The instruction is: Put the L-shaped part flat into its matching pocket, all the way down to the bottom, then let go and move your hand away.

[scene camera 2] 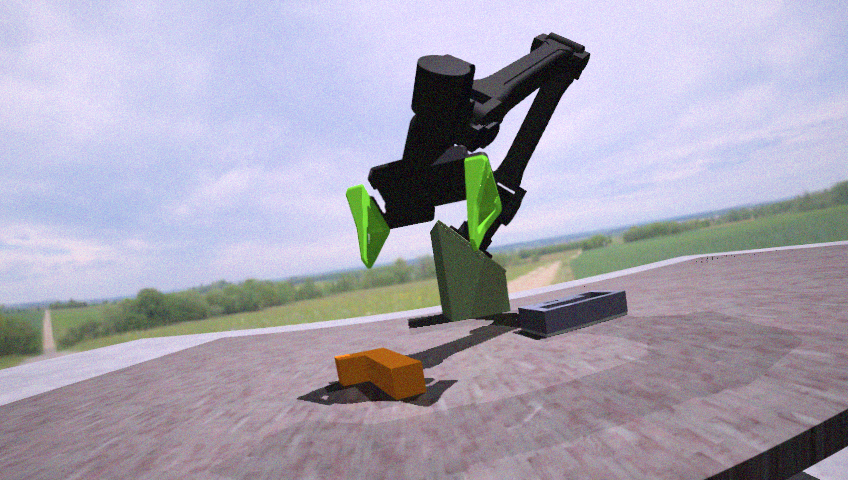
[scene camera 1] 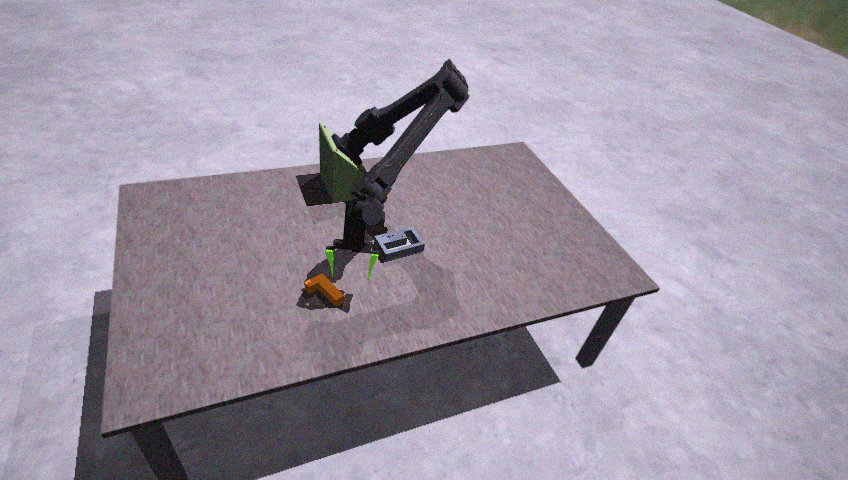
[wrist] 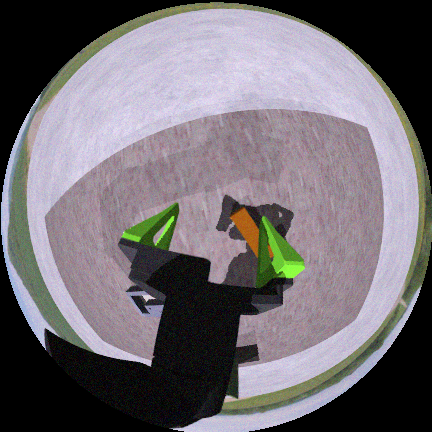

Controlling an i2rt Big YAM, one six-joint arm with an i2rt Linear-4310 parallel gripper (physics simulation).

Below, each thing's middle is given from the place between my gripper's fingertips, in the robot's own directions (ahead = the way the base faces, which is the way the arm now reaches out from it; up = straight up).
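Orange L-shaped part (scene camera 2: 400,376): 70 mm behind my hand, 60 mm to the right of it, 110 mm below it.
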